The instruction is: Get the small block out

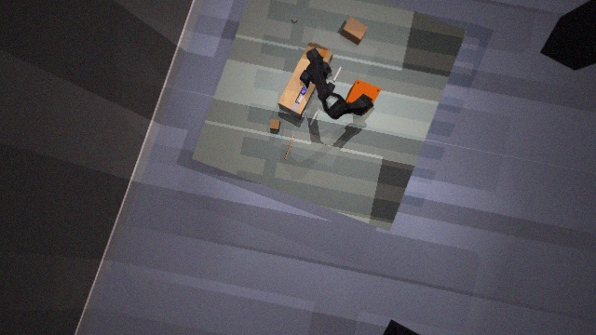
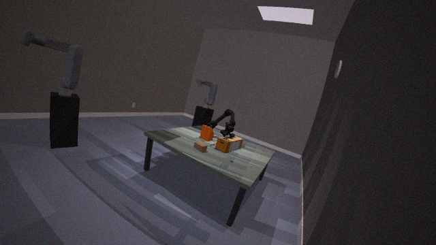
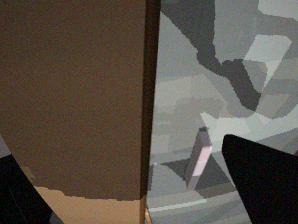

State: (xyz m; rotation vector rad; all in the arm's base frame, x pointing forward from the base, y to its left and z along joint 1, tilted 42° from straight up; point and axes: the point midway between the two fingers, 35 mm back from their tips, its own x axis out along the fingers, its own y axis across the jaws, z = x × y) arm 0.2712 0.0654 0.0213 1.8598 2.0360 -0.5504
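Right now the clear-fronted box is 4 cm ahead of my gripper tip, 3 cm to the right of it and 2 cm below it. The rest, counted from my gripper tip: thin stick: 34 cm to the left, 8 cm below, 2 cm behind; then brown cube: 26 cm to the left, 12 cm ahead, 6 cm below; then blue block: 6 cm ahead, 2 cm to the left.
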